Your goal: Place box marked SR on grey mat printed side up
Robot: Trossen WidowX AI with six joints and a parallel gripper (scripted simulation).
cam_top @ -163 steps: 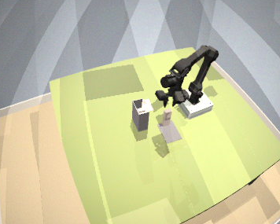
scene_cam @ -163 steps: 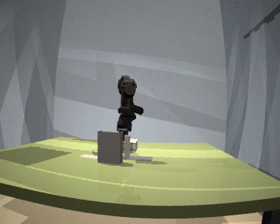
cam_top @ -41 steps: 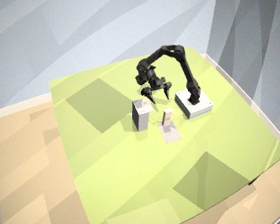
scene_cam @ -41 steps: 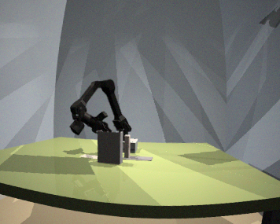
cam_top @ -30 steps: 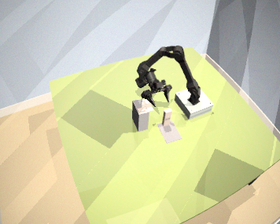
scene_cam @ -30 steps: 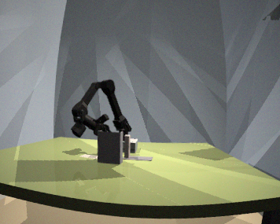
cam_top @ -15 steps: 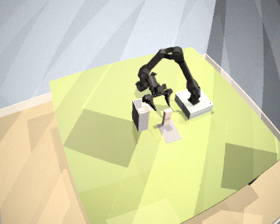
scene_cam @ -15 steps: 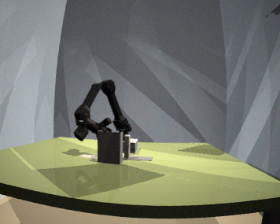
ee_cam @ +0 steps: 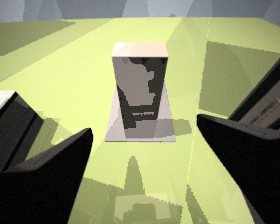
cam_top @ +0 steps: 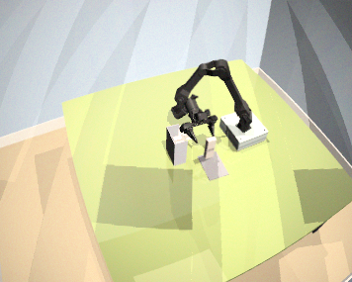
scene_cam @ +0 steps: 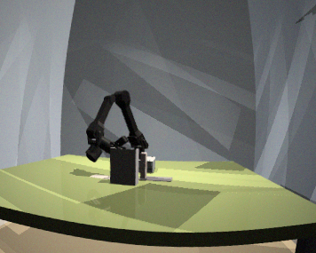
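The grey mat lies 9 cm to the left of my gripper tip, 7 cm below it and 2 cm ahead of it. The rest, counted from my gripper tip: white card (15 cm to the right, 7 cm below, 2 cm ahead).
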